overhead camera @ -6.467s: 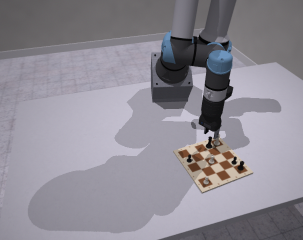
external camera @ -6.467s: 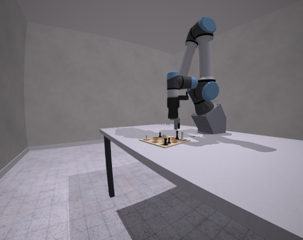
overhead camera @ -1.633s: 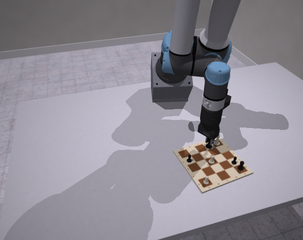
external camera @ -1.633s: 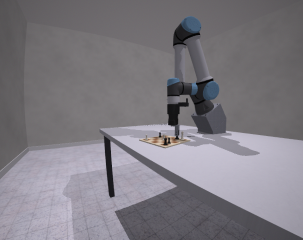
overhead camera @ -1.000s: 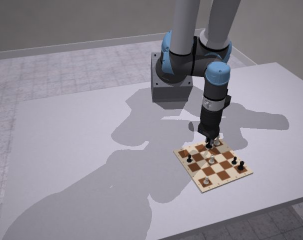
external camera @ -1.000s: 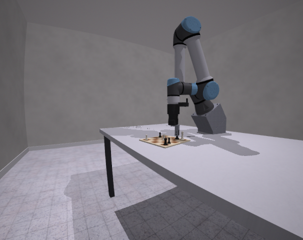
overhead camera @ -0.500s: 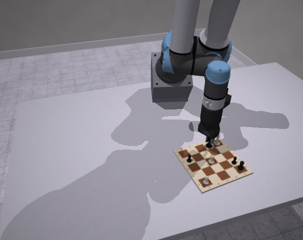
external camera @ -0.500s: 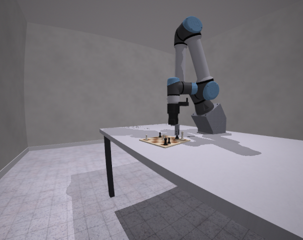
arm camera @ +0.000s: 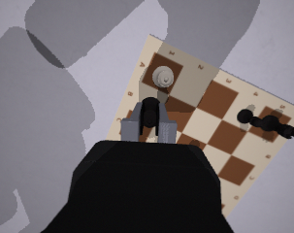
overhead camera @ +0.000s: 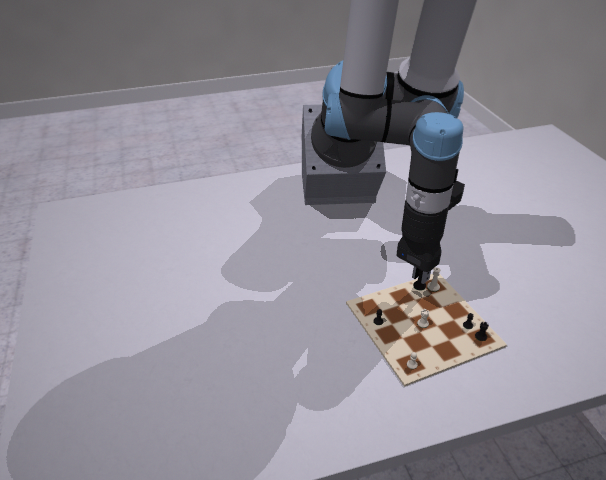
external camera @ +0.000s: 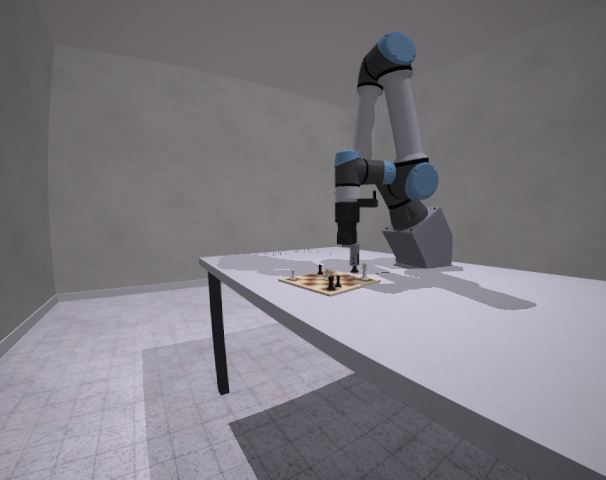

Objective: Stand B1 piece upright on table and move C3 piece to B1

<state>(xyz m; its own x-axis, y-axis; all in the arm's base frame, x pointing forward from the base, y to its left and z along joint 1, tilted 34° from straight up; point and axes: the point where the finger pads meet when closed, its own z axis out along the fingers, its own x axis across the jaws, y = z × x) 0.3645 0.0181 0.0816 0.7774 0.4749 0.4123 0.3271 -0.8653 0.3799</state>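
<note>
Now: the tall white piece 4 cm to the left of my hand and 3 cm below it. The rest, counted from my hand: white pawn: 15 cm ahead, 11 cm to the right, 4 cm below; then chessboard: 7 cm ahead, 4 cm to the right, 6 cm below.
</note>
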